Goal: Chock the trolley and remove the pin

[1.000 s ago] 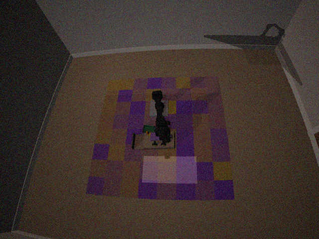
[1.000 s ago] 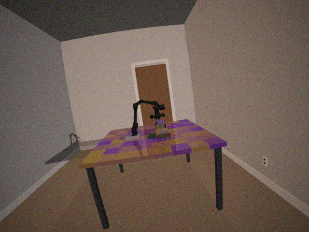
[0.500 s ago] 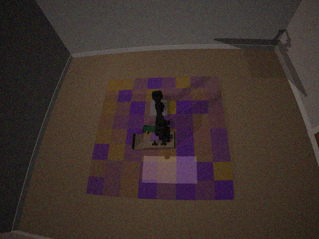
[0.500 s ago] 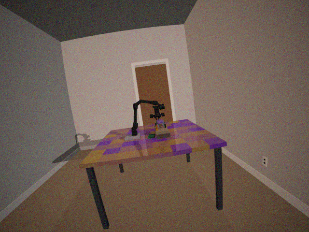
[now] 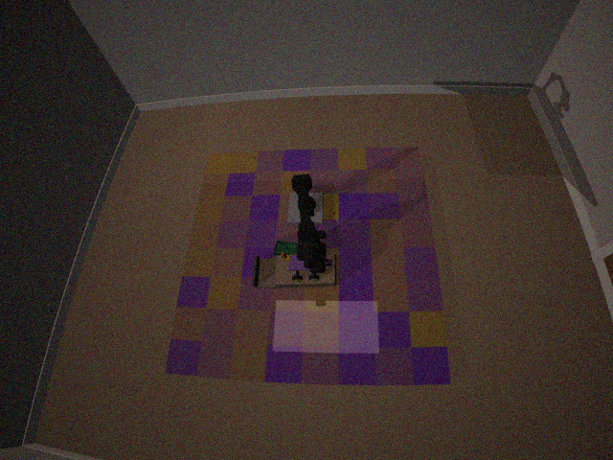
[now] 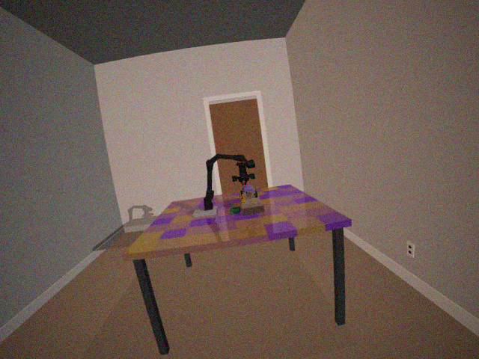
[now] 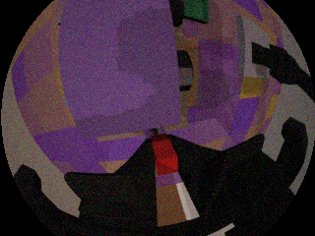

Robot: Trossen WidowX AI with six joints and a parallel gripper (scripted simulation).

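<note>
My gripper tip is now 190 mm to the left of the green tray, 160 mm above it and 120 mm past it. Round my gripper tip: red-headed stop pin right at my gripper tip; ramp 100 mm to the right, 100 mm below, 10 mm ahead; purple-topped trolley 90 mm to the right, 40 mm below, 10 mm ahead.
</note>
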